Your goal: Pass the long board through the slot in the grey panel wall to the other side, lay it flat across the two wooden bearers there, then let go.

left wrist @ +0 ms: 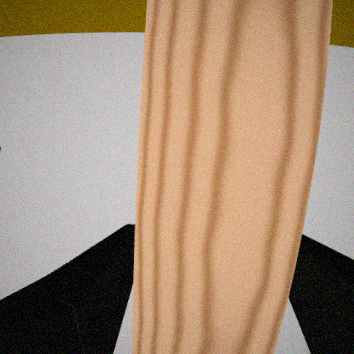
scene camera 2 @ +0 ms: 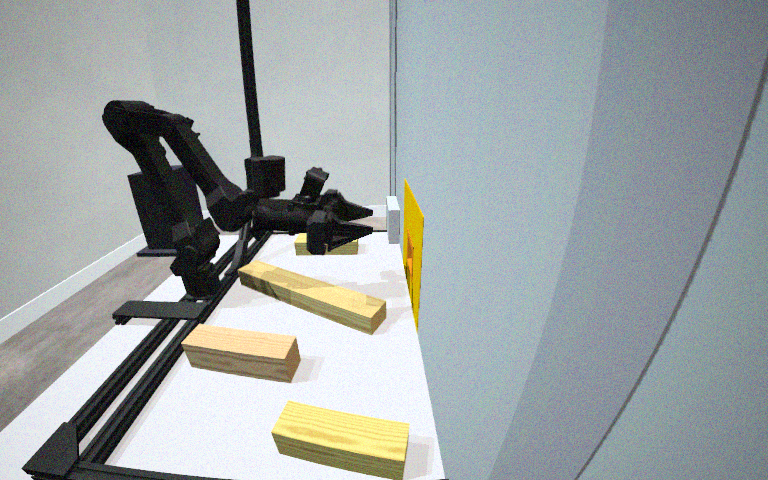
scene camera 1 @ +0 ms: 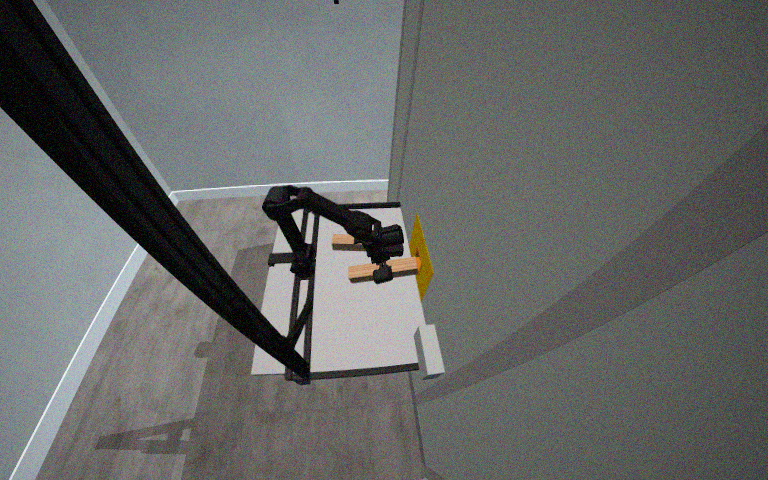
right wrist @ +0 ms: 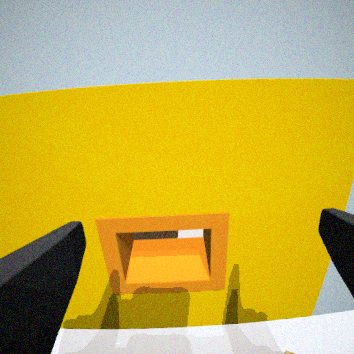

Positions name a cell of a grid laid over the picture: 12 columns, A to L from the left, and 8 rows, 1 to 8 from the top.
Scene:
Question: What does my right gripper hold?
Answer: Nothing.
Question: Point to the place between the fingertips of my left gripper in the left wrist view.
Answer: At H6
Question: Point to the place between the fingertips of my left gripper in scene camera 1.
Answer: G5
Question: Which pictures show my right gripper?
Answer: Scene camera 2 and the right wrist view only.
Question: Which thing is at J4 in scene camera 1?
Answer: A grey panel wall.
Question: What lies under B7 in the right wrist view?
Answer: My right gripper.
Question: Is my right gripper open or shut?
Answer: Open.

